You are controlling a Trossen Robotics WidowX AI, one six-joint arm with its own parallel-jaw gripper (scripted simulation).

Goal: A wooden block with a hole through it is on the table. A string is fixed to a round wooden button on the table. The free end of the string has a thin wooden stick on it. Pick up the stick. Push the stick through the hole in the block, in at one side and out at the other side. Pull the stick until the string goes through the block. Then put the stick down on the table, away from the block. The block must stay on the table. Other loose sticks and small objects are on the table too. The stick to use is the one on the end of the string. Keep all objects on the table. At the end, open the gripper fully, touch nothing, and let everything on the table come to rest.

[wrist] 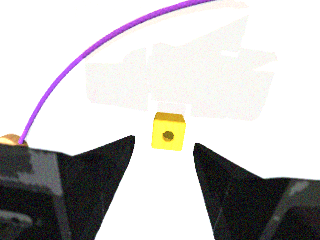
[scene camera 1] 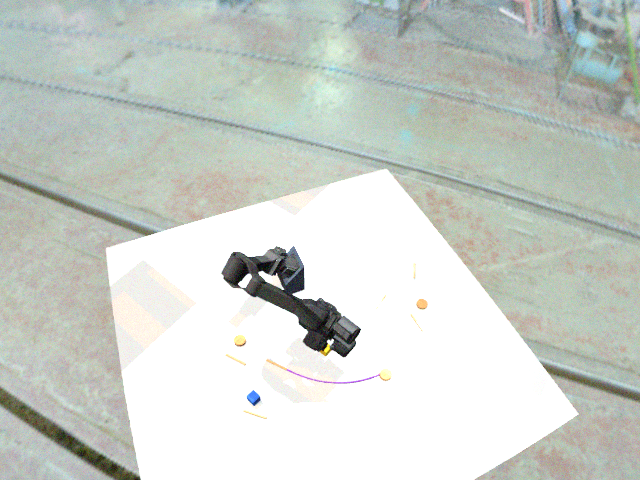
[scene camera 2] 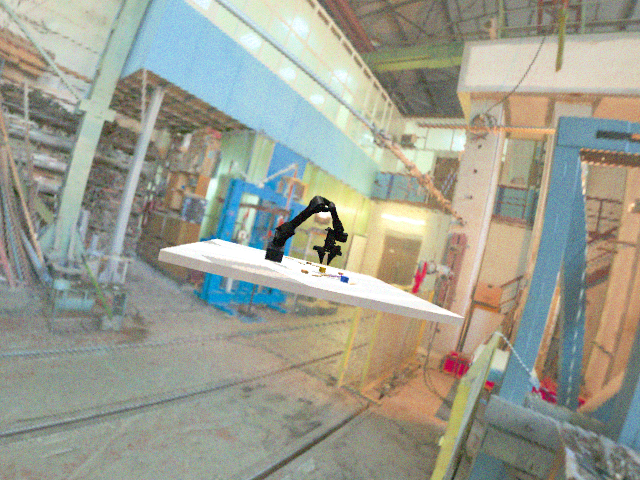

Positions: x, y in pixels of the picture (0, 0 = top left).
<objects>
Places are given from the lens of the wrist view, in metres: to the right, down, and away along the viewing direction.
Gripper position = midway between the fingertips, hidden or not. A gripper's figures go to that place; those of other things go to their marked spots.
my gripper (wrist: 164, 144): 0.00, 0.02, 0.11
yellow wooden block (wrist: 168, 132): 0.01, 0.01, 0.15
</objects>
